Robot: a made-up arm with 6 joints. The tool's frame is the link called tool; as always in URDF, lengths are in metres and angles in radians. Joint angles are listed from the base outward. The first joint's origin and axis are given. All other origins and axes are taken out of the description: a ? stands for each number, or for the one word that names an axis. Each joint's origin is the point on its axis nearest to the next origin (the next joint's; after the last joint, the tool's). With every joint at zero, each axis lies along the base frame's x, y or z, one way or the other. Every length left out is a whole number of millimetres.
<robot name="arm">
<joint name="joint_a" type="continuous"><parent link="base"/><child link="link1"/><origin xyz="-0.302 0 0.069"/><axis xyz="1 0 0"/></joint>
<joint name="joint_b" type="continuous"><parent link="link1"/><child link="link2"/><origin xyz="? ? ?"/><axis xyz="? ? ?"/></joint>
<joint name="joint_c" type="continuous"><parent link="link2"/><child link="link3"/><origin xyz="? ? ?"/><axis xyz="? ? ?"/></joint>
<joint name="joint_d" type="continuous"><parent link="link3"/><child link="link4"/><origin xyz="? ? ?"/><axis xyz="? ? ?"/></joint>
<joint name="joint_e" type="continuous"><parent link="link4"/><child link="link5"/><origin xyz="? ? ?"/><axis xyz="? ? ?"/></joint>
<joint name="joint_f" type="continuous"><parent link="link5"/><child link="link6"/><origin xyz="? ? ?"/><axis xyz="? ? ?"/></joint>
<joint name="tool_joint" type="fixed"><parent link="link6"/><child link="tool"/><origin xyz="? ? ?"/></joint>
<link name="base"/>
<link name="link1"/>
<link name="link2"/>
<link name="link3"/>
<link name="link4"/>
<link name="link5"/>
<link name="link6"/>
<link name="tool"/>
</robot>
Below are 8 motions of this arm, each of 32 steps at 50 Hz.
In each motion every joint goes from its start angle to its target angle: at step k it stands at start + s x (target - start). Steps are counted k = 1, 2, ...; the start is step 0. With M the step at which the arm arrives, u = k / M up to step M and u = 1 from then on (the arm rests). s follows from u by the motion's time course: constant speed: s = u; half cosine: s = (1 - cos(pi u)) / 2; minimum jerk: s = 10 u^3 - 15 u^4 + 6 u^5.
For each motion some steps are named. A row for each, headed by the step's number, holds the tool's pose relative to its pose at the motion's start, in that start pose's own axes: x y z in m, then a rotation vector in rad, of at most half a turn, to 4 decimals.
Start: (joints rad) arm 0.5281 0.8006 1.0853 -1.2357 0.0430 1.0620
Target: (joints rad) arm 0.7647 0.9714 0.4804 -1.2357 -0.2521 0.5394
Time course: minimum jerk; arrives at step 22
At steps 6, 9, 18, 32:
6: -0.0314 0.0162 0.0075 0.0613 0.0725 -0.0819
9: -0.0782 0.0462 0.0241 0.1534 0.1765 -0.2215
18: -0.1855 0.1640 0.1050 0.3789 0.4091 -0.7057
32: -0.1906 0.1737 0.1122 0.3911 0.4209 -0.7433

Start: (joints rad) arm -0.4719 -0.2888 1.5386 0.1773 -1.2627 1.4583
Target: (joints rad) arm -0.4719 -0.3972 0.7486 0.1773 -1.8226 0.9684
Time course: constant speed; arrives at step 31
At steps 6, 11, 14, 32:
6: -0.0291 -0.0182 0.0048 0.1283 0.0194 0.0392
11: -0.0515 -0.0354 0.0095 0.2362 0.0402 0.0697
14: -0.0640 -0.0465 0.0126 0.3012 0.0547 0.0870
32: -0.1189 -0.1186 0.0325 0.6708 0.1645 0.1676

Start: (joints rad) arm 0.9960 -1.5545 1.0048 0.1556 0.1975 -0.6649
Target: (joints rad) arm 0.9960 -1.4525 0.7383 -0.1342 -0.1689 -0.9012
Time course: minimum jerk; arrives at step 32
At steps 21, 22, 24, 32:
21: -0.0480 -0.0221 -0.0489 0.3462 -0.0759 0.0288
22: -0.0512 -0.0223 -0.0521 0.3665 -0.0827 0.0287
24: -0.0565 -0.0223 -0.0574 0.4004 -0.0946 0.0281
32: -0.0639 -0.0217 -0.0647 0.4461 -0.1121 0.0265

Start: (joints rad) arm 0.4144 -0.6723 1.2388 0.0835 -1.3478 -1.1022
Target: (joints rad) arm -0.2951 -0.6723 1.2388 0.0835 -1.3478 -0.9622
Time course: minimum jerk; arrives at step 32
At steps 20, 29, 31, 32:
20: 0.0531 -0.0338 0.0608 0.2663 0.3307 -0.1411
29: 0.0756 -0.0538 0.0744 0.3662 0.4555 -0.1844
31: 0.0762 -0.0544 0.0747 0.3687 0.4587 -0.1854
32: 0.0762 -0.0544 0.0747 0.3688 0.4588 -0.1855

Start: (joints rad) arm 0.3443 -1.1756 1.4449 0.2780 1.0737 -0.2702
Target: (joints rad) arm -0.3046 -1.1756 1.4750 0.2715 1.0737 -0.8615
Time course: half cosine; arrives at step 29
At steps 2, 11, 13, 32:
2: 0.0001 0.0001 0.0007 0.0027 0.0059 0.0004
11: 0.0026 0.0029 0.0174 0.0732 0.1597 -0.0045
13: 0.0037 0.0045 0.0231 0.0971 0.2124 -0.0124
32: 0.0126 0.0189 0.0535 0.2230 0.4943 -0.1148

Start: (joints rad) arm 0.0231 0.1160 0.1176 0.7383 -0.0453 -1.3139
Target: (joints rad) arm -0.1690 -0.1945 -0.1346 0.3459 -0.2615 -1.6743
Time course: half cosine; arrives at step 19
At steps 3, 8, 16, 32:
3: 0.0079 -0.0046 0.0014 0.0372 0.0188 0.0210
8: 0.0483 -0.0242 0.0071 0.2321 0.1260 0.1108
16: 0.1110 -0.0404 0.0125 0.5702 0.3332 0.1809
32: 0.1168 -0.0409 0.0129 0.6055 0.3553 0.1816

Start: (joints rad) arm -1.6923 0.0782 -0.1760 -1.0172 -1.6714 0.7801
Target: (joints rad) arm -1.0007 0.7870 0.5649 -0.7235 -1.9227 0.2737
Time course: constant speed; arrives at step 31
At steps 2, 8, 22, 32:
2: -0.0159 0.0096 -0.0063 0.0452 -0.0288 -0.0738
8: -0.0517 0.0382 -0.0222 0.1532 -0.1433 -0.2825
22: -0.0724 0.0670 -0.0433 0.2425 -0.5467 -0.6334
32: -0.0563 0.0340 -0.0363 0.1921 -0.8613 -0.7032

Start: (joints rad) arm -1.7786 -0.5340 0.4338 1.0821 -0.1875 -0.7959
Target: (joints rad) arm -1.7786 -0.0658 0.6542 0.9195 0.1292 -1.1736
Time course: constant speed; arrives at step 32
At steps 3, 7, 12, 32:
3: -0.0168 0.0072 0.0105 0.0255 0.0115 -0.0644
7: -0.0380 0.0180 0.0247 0.0596 0.0219 -0.1502
12: -0.0624 0.0331 0.0425 0.1024 0.0271 -0.2568
32: -0.1360 0.1075 0.1138 0.2681 -0.0380 -0.6667

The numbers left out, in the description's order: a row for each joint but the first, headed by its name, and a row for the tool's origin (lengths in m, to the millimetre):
joint_b: xyz 0 0.094 -0.13, axis 0 0 -1
joint_c: xyz 0.029 -0.363 0, axis 0 -1 0
joint_d: xyz 0.148 0 -0.083, axis -1 0 0
joint_e: xyz 0 -0.059 -0.057, axis 0 1 0
joint_f: xyz -0.234 0 0.06, axis -1 0 0
tool: xyz 0 -0.059 -0.008

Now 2 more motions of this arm.
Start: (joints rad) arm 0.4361 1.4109 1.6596 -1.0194 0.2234 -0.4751
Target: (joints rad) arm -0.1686 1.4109 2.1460 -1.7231 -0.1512 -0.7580
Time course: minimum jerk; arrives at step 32
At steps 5, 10, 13, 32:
5: 0.0058 -0.0065 -0.0034 0.0228 -0.0072 0.0410
10: 0.0391 -0.0347 -0.0208 0.1430 -0.0291 0.2458
13: 0.0761 -0.0534 -0.0387 0.2683 -0.0265 0.4431
32: 0.2181 -0.0334 -0.1250 0.8756 0.2990 1.2072

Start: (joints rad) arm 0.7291 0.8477 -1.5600 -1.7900 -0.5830 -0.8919
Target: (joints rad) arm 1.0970 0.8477 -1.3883 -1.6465 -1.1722 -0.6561
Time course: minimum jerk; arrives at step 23
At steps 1, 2, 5, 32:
1: 0.0000 -0.0001 0.0000 -0.0003 -0.0002 0.0002
2: 0.0000 -0.0008 -0.0001 -0.0025 -0.0016 0.0015
5: -0.0003 -0.0106 -0.0018 -0.0316 -0.0197 0.0187
32: -0.0060 -0.1519 -0.0022 -0.4173 -0.2599 0.2577

